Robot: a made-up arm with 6 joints.
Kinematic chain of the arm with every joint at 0, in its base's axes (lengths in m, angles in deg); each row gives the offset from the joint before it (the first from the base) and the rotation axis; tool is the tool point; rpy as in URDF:
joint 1: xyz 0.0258 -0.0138 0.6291 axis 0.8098 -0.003 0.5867
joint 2: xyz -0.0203 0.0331 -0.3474 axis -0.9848 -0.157 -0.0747
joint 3: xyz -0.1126 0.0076 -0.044 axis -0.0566 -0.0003 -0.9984
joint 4: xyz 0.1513 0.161 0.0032 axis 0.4 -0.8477 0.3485
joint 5: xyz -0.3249 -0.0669 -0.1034 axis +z
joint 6: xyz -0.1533 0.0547 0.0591 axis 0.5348 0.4 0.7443
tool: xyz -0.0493 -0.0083 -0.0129 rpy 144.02 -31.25 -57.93
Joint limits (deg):
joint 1: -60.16..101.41
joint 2: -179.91..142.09
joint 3: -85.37..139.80
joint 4: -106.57..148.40
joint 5: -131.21..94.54
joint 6: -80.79..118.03
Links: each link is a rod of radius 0.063 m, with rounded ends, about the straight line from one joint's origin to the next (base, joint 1, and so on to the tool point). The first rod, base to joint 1, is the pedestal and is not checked.
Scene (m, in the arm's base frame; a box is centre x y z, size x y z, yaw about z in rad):
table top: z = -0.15
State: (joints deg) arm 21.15 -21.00 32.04 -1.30 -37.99 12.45
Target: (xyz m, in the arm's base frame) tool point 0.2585 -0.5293 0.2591
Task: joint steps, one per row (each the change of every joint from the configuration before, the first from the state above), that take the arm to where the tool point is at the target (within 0.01 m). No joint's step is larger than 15 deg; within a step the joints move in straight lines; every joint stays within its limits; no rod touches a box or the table.
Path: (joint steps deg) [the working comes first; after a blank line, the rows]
Joints at the target: -27.55 -56.47 124.03 -90.81 -36.45 12.70
Straight joint move there: clear.

1: -6.96 -5.07 13.14 -12.79 0.22 0.04
2: -6.96 -5.06 13.14 -12.78 0.22 0.03
3: -6.95 -5.07 13.14 -12.79 0.22 0.04
4: -6.96 -5.07 13.14 -12.79 0.22 0.03
5: -6.96 -5.06 13.15 -12.79 0.22 0.04
6: -6.96 -5.07 13.14 -12.78 0.22 0.03
7: -6.95 -5.07 13.14 -12.79 0.22 0.04

